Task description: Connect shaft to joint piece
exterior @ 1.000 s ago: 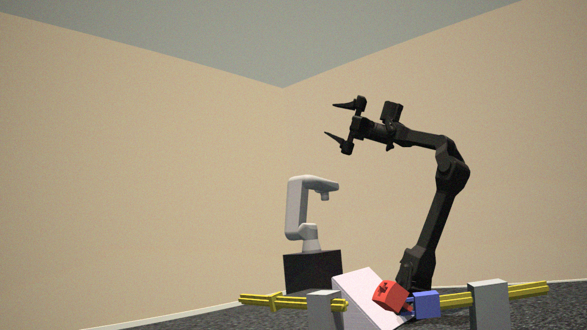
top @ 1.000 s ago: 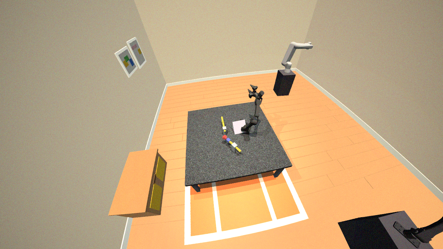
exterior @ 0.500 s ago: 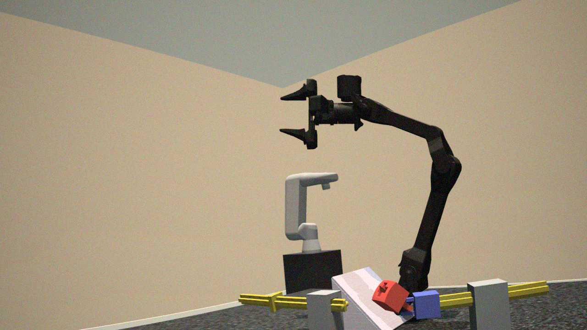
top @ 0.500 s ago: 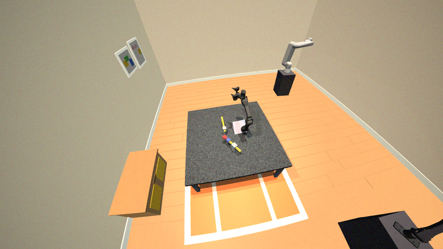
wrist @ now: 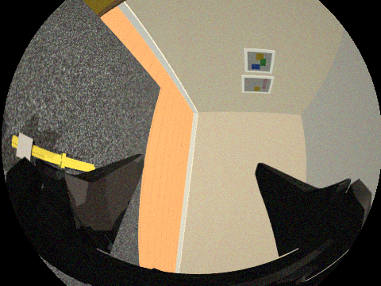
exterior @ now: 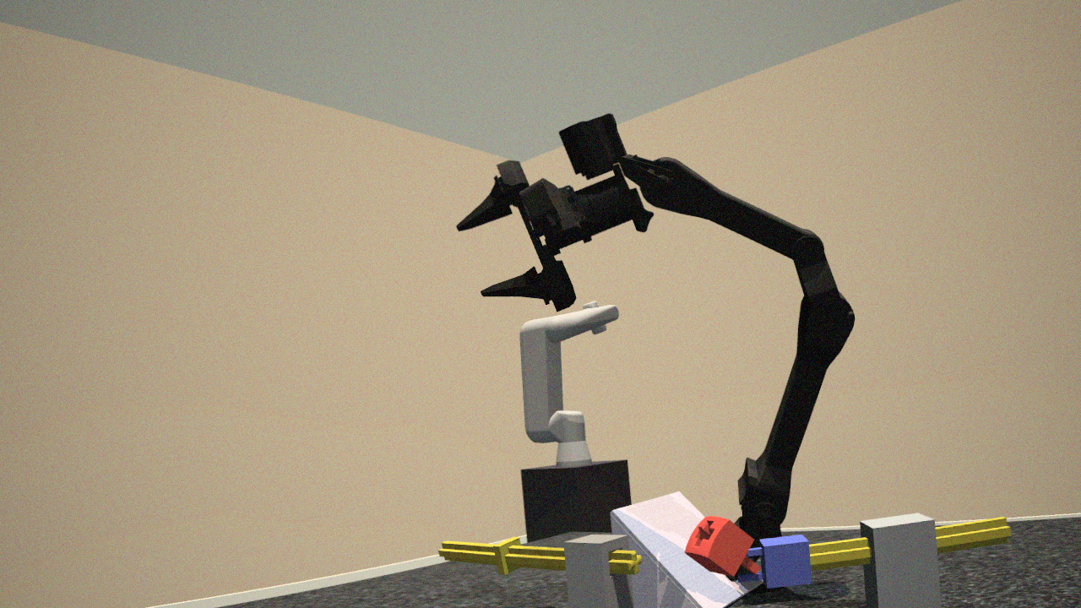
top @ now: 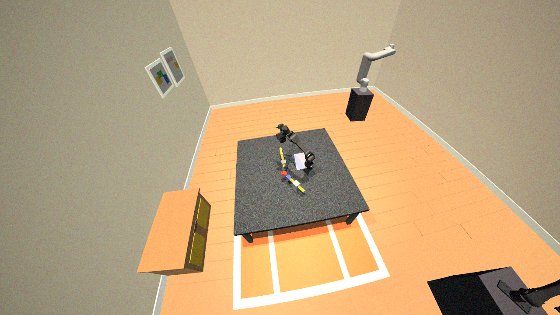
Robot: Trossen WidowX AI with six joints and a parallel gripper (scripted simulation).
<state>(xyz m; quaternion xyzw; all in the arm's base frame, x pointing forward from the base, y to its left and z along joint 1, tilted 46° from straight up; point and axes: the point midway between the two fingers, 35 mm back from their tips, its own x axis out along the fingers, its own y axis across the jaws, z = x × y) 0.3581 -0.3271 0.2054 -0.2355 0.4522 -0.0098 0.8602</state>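
The red square joint piece is 330 mm below my gripper tip, 280 mm to the left of it and 40 mm behind it.
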